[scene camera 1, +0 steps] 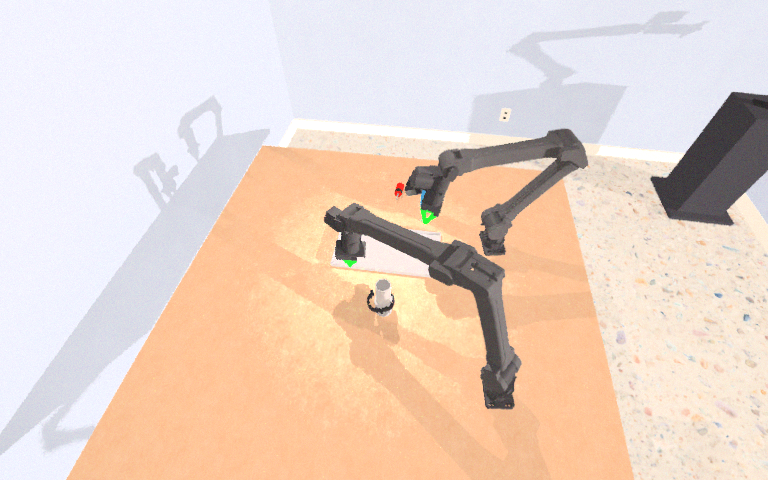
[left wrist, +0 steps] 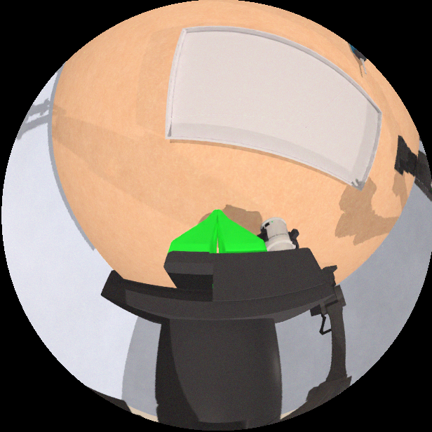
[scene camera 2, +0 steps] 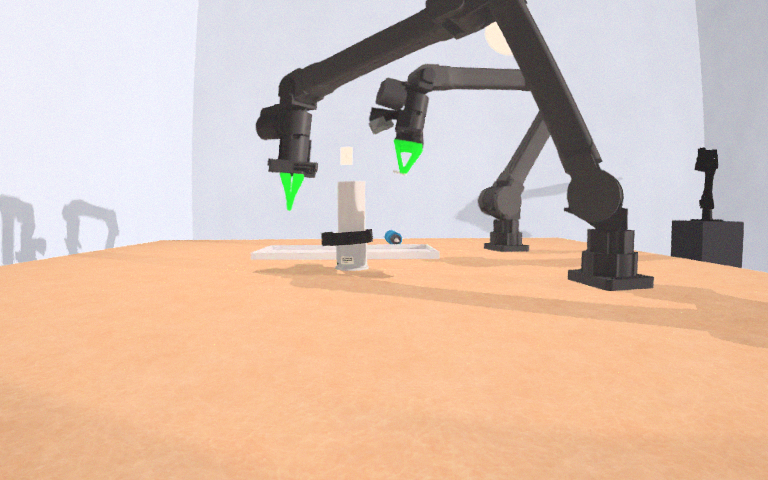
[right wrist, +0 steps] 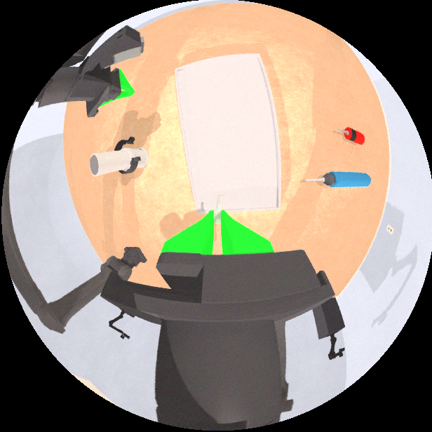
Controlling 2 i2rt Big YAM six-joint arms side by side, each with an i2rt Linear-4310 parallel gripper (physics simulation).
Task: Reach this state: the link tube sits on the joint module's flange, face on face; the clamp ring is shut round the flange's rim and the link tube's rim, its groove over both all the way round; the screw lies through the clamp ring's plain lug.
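Where they show: left gripper, fingertip midpoint: [scene camera 1: 350, 265] [scene camera 2: 289, 210]; right gripper, fingertip midpoint: [scene camera 1: 424, 222] [scene camera 2: 402, 173]; left arm's base at its link origin: [scene camera 1: 496, 388] [scene camera 2: 608, 283]; right arm's base at its link origin: [scene camera 1: 491, 243] [scene camera 2: 505, 249].
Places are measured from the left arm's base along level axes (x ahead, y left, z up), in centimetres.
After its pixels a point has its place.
The white link tube [scene camera 1: 383, 287] {y -25.8, x 36.3, z 16.0 cm} [scene camera 2: 351, 200] {y -24.2, x 36.6, z 12.6 cm} [right wrist: 107, 161] stands upright on the grey-white joint module [scene camera 2: 352, 257] {y -23.8, x 36.5, z 2.4 cm} [right wrist: 143, 157]. The black clamp ring [scene camera 1: 380, 309] {y -22.6, x 37.2, z 7.0 cm} [scene camera 2: 346, 238] {y -22.8, x 37.6, z 5.8 cm} [right wrist: 133, 166] hangs loosely round them near the joint, spread open with a gap; whether its groove meets the rims cannot be told. My left gripper [scene camera 1: 350, 264] {y -37.6, x 48.6, z 10.9 cm} [scene camera 2: 289, 208] {y -37.6, x 48.6, z 10.9 cm} [left wrist: 217, 214] is shut and empty, above and to the left of the tube in scene camera 2. My right gripper [scene camera 1: 426, 221] {y -51.2, x 22.4, z 19.5 cm} [scene camera 2: 403, 171] {y -51.2, x 22.4, z 19.5 cm} [right wrist: 217, 214] is shut on a small pale screw [right wrist: 219, 204], high behind the tube.
A shallow white tray [scene camera 1: 390, 255] {y -50.4, x 34.6, z 0.4 cm} [scene camera 2: 260, 254] {y -44.4, x 55.6, z 1.2 cm} [left wrist: 270, 90] [right wrist: 227, 125] lies behind the tube. A blue driver [scene camera 2: 393, 236] {y -75.0, x 21.0, z 3.0 cm} [right wrist: 350, 179] and a red driver [scene camera 1: 399, 189] {y -85.8, x 31.5, z 3.4 cm} [right wrist: 355, 135] lie beyond it. A small pale piece [right wrist: 202, 207] shows at the tray's corner.
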